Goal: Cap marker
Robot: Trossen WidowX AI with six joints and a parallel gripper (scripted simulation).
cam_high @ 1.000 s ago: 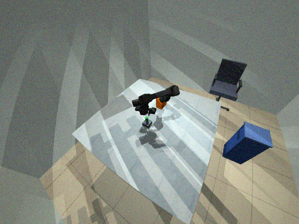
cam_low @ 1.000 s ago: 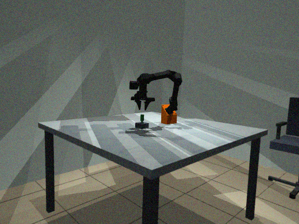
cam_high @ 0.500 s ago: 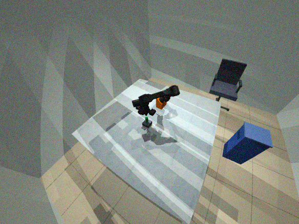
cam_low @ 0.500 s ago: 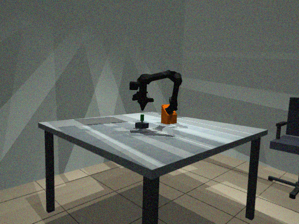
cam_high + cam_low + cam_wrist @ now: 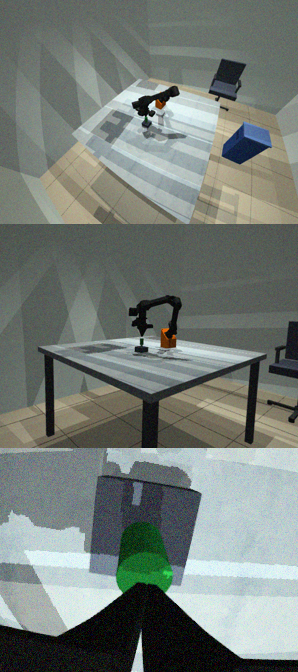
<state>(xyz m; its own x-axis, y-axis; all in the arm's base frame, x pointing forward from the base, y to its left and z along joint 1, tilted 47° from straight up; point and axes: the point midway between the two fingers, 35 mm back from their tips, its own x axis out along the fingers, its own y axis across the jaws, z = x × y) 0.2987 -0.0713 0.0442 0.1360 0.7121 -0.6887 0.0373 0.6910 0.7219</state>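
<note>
My gripper tip is now 10 cm above the dark holder block. Round my gripper tip: green cap 4 cm below.
</note>
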